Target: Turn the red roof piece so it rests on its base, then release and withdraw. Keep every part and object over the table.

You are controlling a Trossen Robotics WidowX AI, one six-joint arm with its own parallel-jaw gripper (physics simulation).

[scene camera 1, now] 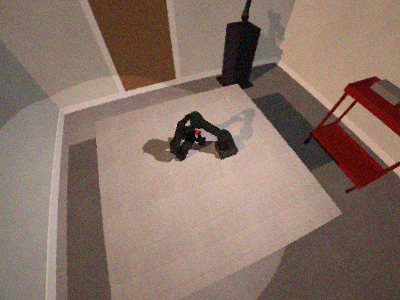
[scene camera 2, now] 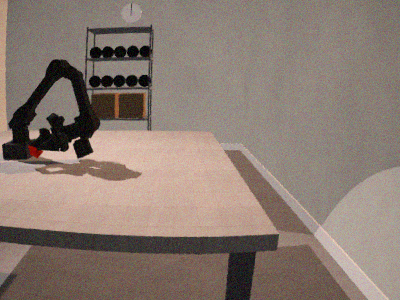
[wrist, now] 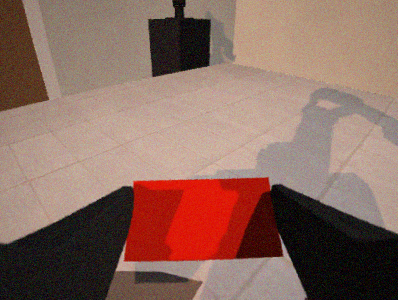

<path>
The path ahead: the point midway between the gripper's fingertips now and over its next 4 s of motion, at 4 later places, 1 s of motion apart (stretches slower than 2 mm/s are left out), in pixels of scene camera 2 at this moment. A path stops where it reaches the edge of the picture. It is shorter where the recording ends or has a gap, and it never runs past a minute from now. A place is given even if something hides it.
My gripper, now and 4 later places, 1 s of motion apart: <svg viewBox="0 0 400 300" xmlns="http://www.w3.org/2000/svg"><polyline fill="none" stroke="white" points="33,147 33,151 34,153 36,157 39,157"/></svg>
</path>
